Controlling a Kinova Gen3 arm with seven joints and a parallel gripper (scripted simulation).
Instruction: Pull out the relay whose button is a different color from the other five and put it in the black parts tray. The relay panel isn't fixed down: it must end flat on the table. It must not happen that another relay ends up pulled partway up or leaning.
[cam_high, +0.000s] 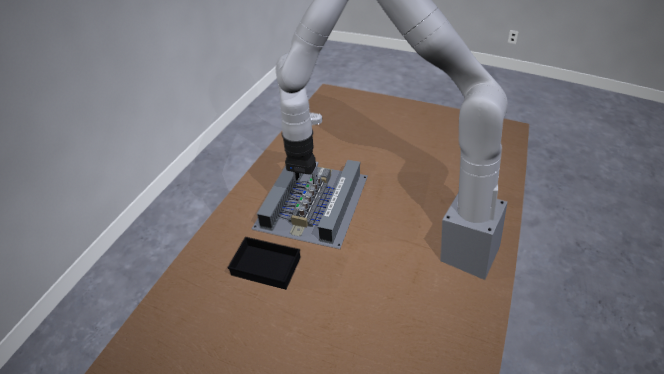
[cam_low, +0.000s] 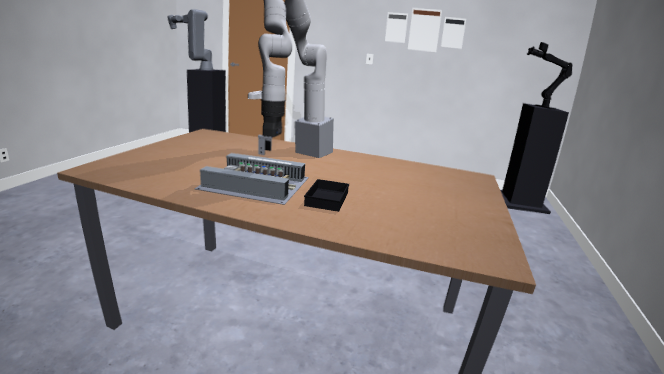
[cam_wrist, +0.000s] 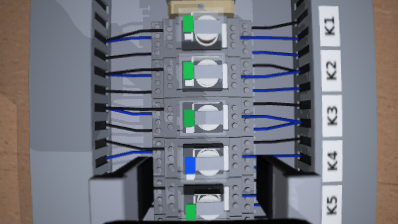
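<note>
Right now the k4 relay is 90 mm below my hand. The rest, counted from my hand: k2 relay 60 mm to the right, 90 mm below; then k3 relay 30 mm to the right, 90 mm below; then grey relay panel 40 mm to the right, 100 mm below.
</note>
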